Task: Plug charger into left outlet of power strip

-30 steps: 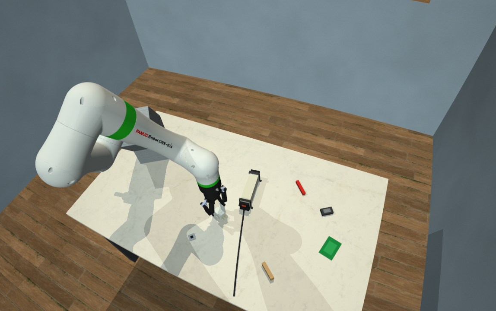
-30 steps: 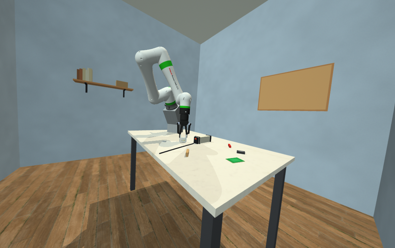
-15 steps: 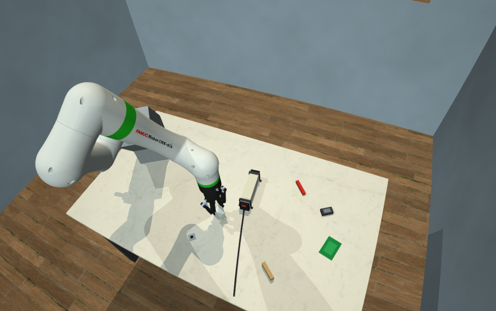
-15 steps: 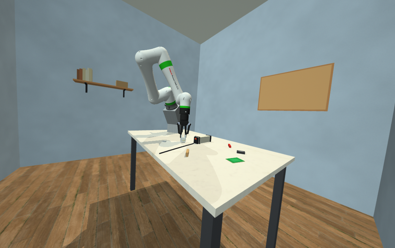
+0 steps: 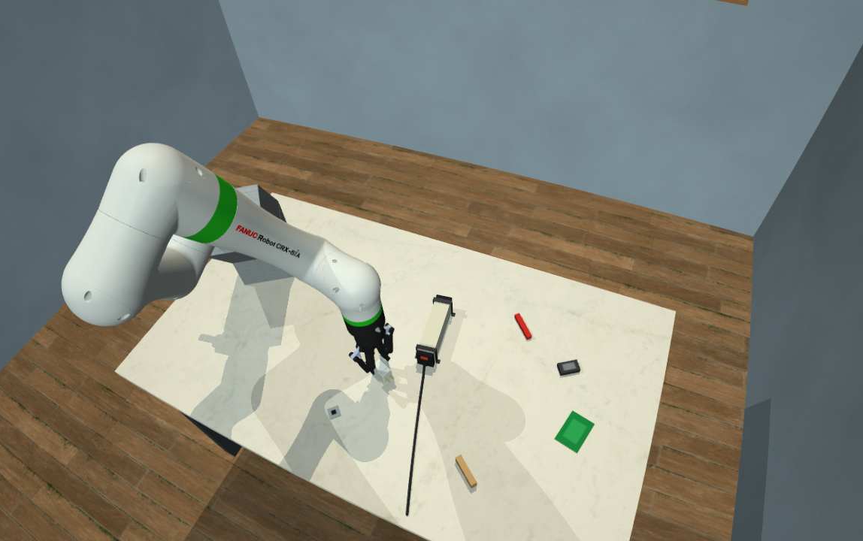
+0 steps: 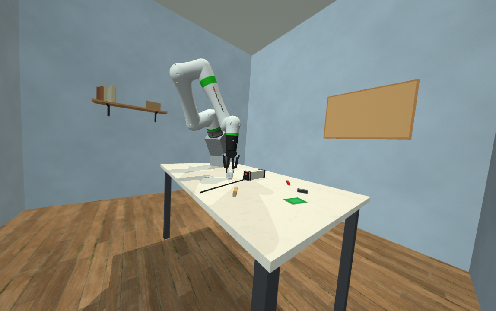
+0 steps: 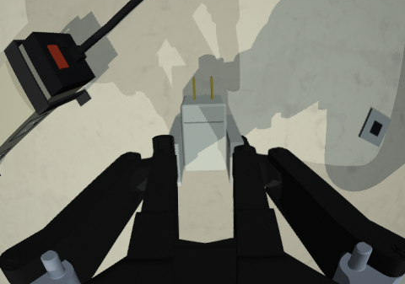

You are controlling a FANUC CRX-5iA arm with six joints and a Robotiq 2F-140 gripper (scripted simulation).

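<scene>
The white charger is 10 mm to the right of my hand, 10 mm below it and 10 mm ahead of it. From my hand the other things lie so: grey square tile (150 mm to the right, 60 mm behind, 30 mm below).
</scene>
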